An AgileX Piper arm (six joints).
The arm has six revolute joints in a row. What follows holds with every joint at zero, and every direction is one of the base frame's.
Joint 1 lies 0.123 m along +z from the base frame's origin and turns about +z.
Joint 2 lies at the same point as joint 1 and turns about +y.
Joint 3 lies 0.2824 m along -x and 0.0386 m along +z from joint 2 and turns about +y.
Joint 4 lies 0.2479 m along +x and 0.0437 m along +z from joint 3 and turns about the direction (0.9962, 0, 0.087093).
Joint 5 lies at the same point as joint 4 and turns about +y.
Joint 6 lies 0.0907 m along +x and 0.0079 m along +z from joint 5 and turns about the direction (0.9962, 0, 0.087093).
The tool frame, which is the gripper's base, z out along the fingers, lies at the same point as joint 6; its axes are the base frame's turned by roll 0, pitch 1.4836 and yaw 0 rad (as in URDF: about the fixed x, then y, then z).
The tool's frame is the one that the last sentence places.
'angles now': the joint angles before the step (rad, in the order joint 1, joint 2, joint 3, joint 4, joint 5, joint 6). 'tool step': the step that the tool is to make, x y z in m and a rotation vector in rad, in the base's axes. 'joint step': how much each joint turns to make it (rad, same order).
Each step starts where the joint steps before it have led.
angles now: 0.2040, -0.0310, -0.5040, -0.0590, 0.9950, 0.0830
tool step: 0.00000, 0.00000, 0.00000, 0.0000, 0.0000, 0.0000
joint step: 0.0000, 0.0000, 0.0000, 0.0000, 0.0000, 0.0000
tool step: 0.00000, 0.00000, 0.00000, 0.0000, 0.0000, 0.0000
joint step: 0.0000, 0.0000, 0.0000, 0.0000, 0.0000, 0.0000
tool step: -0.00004, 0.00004, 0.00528, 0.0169, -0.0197, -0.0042
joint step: 0.0000, 0.0080, -0.0140, 0.0000, -0.0160, 0.0140
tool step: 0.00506, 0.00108, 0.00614, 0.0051, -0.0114, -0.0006
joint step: 0.0000, 0.0330, -0.0110, -0.0010, -0.0340, 0.0049
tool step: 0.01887, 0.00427, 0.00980, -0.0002, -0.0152, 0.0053
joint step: 0.0000, 0.0950, -0.0050, 0.0000, -0.1051, 0.0001
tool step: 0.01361, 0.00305, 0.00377, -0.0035, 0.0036, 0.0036
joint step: 0.0000, 0.0660, 0.0000, -0.0001, -0.0619, -0.0010
